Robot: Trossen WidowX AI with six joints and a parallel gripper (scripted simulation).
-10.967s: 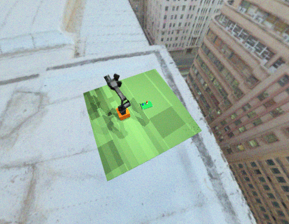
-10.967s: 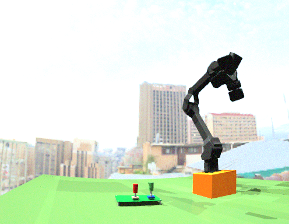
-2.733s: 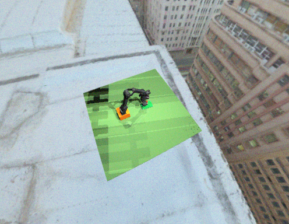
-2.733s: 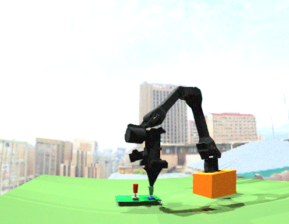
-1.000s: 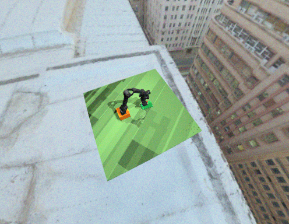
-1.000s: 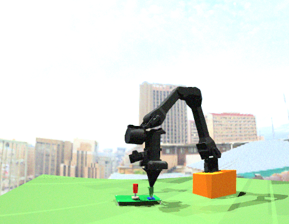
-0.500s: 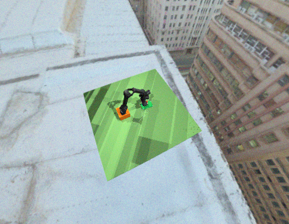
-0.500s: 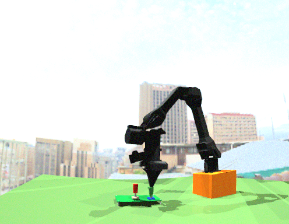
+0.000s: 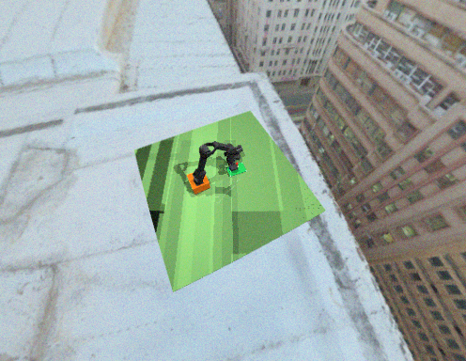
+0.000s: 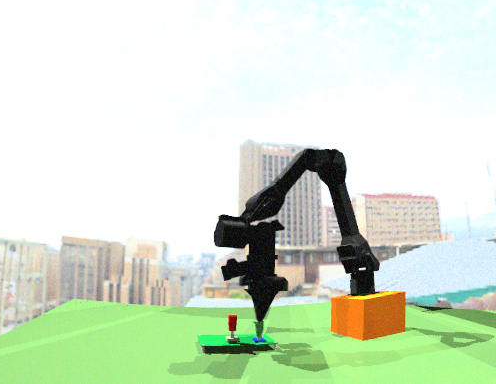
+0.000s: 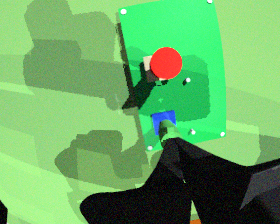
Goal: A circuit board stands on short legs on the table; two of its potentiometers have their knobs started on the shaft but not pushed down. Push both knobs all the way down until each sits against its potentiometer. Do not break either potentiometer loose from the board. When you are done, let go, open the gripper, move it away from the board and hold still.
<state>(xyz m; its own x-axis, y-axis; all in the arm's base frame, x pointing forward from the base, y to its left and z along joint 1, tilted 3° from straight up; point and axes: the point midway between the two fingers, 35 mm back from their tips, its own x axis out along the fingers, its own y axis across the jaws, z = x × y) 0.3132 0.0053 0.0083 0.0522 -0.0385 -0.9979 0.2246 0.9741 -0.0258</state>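
My gripper tip is now 10 mm above the green knob. From my gripper tip the other things lie so: red knob: 60 mm ahead, 10 mm to the right, 10 mm below.
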